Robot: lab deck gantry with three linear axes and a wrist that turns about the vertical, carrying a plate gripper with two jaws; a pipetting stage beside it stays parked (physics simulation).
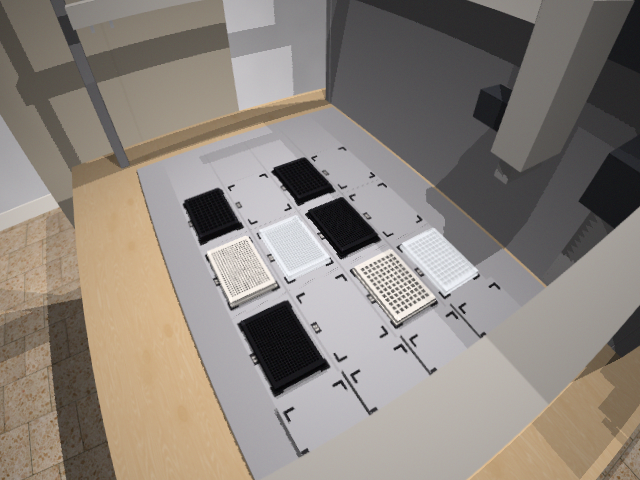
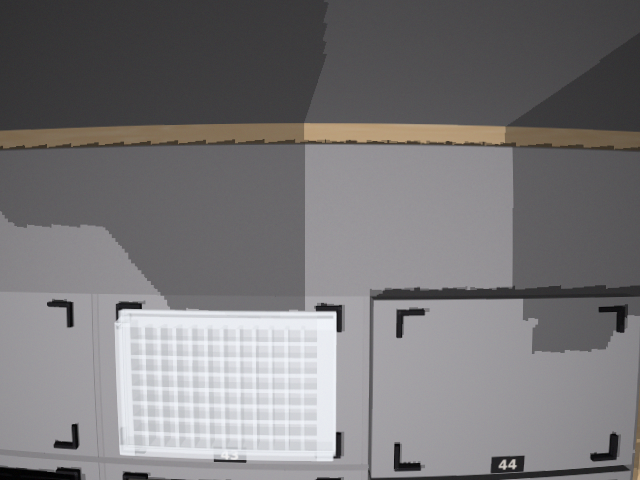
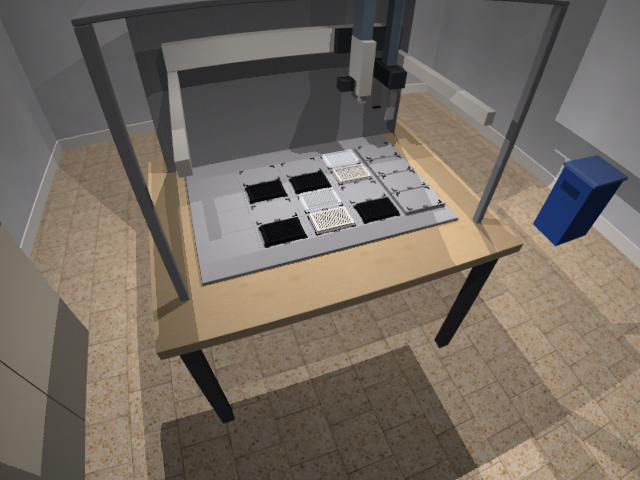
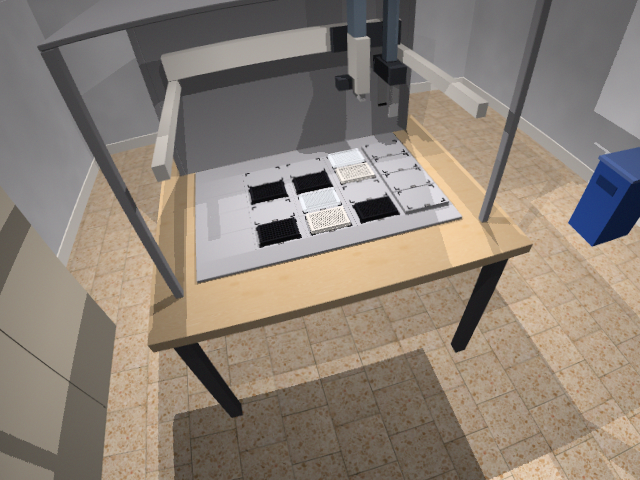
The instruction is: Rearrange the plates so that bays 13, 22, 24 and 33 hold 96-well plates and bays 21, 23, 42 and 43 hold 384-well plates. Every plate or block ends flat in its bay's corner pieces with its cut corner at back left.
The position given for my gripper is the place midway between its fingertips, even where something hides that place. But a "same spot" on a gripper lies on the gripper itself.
my gripper: image 1 573,268; image 3; image 4; not seen in image 2 (out of frame)
same spot on my gripper: [image 4: 394,89] = [image 3: 392,93]
